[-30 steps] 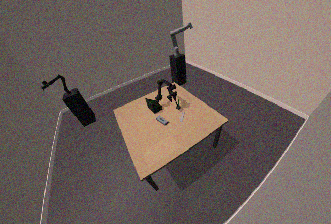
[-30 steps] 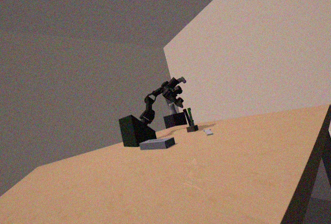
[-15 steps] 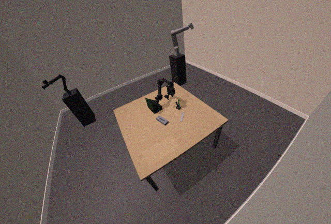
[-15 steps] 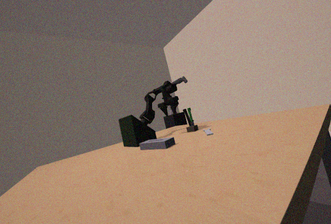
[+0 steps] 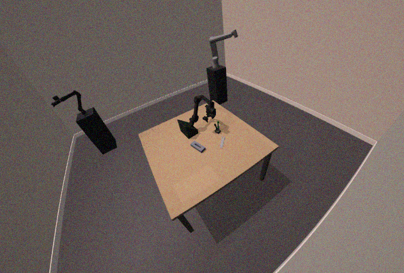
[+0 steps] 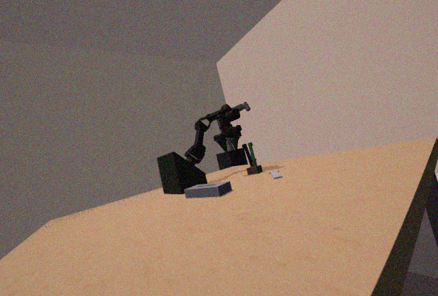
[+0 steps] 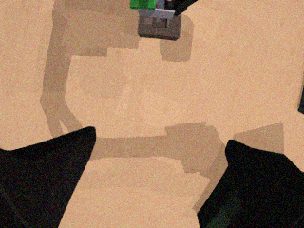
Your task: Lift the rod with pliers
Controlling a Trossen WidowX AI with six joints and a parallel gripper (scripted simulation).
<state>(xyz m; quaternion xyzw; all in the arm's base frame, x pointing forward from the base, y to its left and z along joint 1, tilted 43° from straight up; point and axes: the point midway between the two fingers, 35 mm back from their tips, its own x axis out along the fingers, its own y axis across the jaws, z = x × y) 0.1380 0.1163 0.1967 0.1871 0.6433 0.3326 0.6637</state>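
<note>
Now: gripper tip 110 mm short of the dark handle, 10 mm to the right of it and 40 mm above it. The rest, counted from my gripper tip: grey channel block 160 mm ahead, 300 mm to the right, 120 mm below; then grey piece 260 mm ahead, 20 mm to the right, 140 mm below; then dark block 100 mm ahead, 30 mm to the left, 130 mm below.
</note>
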